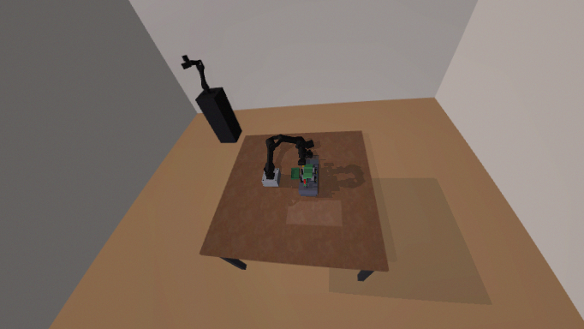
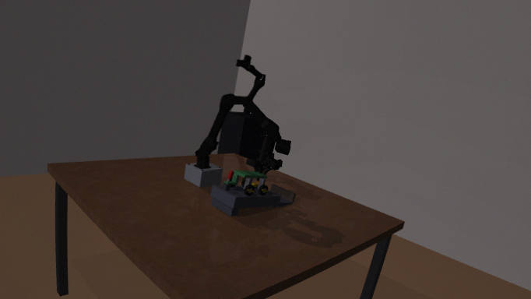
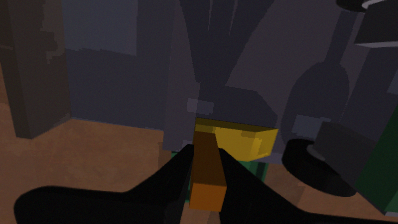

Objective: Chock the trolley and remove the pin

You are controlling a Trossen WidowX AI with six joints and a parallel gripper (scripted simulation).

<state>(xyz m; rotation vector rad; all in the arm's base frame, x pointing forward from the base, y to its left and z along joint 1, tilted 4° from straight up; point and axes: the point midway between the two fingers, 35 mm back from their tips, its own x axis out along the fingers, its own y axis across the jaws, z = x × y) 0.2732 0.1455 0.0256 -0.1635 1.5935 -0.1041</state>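
The stop pin is 23 cm to the right of my gripper tip, 4 cm ahead of it and 4 cm above it. From my gripper tip the other things lie so: yellow-orange chock: 2 cm to the right; then green tray: 10 cm below, 8 cm behind, 5 cm to the right; then grey ramp: 12 cm to the right, 6 cm ahead, 4 cm below.
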